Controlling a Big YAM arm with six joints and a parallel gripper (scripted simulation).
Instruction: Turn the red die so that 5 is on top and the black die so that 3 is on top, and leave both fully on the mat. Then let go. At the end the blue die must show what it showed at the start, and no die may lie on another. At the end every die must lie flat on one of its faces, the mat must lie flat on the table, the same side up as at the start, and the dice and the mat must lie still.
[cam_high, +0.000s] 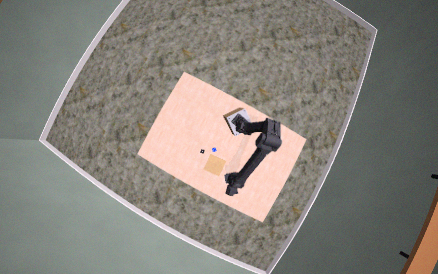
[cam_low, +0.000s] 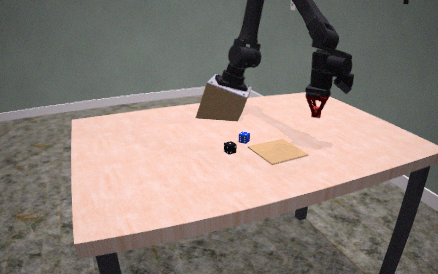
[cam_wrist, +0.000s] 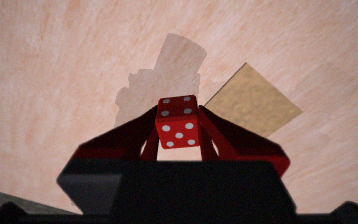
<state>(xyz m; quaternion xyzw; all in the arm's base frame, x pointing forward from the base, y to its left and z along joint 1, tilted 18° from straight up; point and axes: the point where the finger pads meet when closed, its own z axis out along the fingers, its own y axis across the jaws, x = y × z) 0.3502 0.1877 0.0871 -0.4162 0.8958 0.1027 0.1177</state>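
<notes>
My hand is 30 mm short of the tan mat, 140 mm to the left of it and 110 mm above it. The rest, counted from my hand: red die: right at my hand; then black die: 10 mm ahead, 280 mm to the right, 90 mm below; then blue die: 70 mm behind, 220 mm to the right, 90 mm below.
</notes>
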